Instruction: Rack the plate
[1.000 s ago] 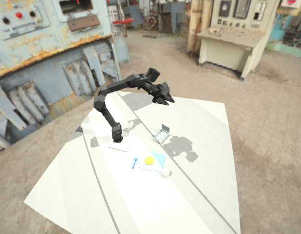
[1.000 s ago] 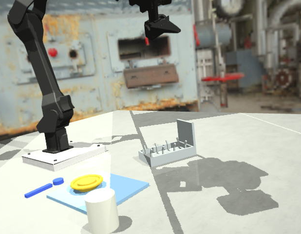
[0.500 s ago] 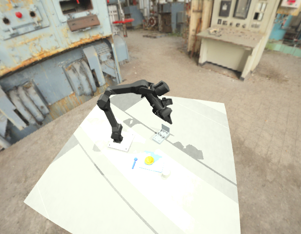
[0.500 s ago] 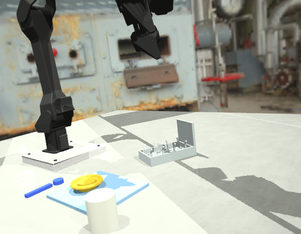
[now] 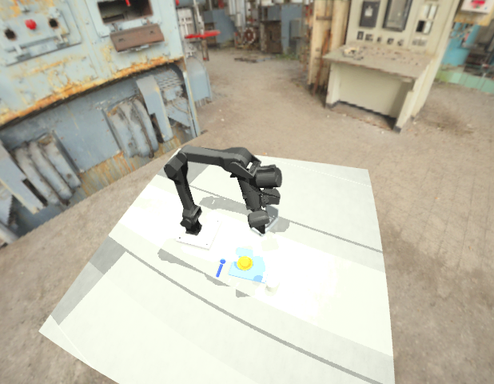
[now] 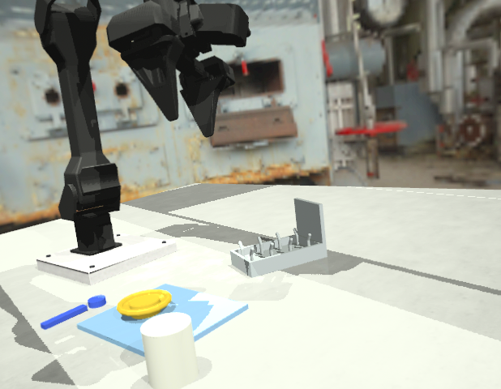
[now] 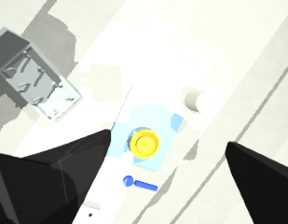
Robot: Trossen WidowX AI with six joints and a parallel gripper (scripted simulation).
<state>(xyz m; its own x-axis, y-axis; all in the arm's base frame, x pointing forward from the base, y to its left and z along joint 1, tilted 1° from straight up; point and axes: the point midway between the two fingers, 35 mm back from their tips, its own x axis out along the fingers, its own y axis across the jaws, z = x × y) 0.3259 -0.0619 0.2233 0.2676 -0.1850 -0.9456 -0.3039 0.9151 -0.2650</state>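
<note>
Right now my gripper tip is 20 cm above the yellow plate, 6 cm past it and 5 cm to the left of it. From my gripper tip the other things lie so: blue spoon 21 cm below, 16 cm behind, 8 cm to the right; then cylinder cup 19 cm below, 13 cm to the right, 6 cm ahead; then grey dish rack 19 cm below, 16 cm to the left, 2 cm behind.
</note>
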